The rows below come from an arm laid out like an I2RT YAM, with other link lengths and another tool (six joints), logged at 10 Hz.
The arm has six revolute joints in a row. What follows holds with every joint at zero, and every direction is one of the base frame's. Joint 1 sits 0.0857 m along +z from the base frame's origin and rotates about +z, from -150.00 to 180.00 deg. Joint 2 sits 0.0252 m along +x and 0.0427 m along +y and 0.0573 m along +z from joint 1 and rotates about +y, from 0.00 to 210.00 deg. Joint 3 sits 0.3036 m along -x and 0.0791 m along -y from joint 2 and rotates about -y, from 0.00 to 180.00 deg. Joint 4 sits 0.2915 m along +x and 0.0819 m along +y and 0.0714 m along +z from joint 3 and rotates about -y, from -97.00 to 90.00 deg. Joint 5 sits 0.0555 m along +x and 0.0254 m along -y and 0.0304 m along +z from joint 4 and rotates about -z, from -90.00 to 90.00 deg. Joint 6 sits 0.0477 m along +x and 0.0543 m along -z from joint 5 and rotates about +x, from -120.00 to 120.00 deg. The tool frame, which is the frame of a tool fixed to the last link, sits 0.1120 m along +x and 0.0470 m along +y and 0.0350 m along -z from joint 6; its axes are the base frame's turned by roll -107.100, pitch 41.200 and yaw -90.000 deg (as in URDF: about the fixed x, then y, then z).
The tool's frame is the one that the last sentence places.
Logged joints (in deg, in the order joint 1, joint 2, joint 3, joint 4, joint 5, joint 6), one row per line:
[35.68 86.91 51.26 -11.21 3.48 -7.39]
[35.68 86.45 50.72 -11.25 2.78 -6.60]
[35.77 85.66 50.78 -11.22 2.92 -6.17]
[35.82 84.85 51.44 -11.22 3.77 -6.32]
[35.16 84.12 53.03 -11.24 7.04 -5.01]
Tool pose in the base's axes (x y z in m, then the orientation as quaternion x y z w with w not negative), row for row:
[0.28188 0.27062 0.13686 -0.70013 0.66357 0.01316 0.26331]
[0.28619 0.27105 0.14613 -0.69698 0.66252 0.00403 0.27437]
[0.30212 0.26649 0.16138 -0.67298 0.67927 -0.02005 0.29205]
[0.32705 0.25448 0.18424 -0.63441 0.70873 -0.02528 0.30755]
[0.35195 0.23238 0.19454 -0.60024 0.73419 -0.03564 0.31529]
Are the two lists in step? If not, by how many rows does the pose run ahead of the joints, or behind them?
The pose runs 2 rows ahead of the joints: the pose in row i belongs to the joints in row i + 2.
